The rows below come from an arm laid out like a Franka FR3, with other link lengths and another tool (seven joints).
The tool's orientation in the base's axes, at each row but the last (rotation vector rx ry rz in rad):
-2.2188 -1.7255 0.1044
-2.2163 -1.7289 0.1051
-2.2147 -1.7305 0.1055
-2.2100 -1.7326 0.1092
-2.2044 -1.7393 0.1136
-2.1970 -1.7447 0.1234
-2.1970 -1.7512 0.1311
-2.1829 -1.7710 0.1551
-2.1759 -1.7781 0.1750
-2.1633 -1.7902 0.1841
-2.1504 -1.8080 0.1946
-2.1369 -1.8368 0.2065
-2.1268 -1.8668 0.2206
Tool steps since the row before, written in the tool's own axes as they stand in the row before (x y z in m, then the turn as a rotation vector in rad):
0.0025 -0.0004 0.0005 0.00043 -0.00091 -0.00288
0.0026 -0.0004 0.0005 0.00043 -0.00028 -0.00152
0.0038 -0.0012 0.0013 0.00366 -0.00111 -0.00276
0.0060 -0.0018 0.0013 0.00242 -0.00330 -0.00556
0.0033 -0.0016 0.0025 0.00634 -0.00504 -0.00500
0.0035 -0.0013 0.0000 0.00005 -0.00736 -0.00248
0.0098 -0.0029 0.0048 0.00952 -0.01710 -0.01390
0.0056 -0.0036 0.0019 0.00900 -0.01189 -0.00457
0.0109 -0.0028 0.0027 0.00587 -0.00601 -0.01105
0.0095 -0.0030 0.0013 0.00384 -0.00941 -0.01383
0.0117 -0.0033 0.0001 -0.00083 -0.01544 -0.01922
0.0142 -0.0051 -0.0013 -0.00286 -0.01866 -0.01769
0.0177 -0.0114 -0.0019 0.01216 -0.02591 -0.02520
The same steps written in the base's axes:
0.0002 0.0026 0.0000 0.00000 0.00000 0.00305
0.0002 0.0027 0.0000 0.00024 0.00015 0.00158
-0.0005 0.0042 -0.0003 0.00063 0.00315 0.00345
-0.0005 0.0064 0.0002 -0.00100 0.00183 0.00658
-0.0013 0.0040 -0.0014 -0.00178 0.00605 0.00713
-0.0004 0.0036 0.0009 -0.00617 0.00097 0.00462
-0.0016 0.0109 -0.0023 -0.00985 0.00971 0.01962
-0.0026 0.0064 0.0000 -0.00777 0.00998 0.00913
-0.0011 0.0115 -0.0004 -0.00106 0.00483 0.01297
-0.0013 0.0099 0.0008 -0.00379 0.00293 0.01648
-0.0009 0.0119 0.0022 -0.00864 -0.00161 0.02305
-0.0020 0.0144 0.0042 -0.01246 -0.00298 0.02248
-0.0076 0.0185 0.0069 -0.01480 0.01170 0.03314

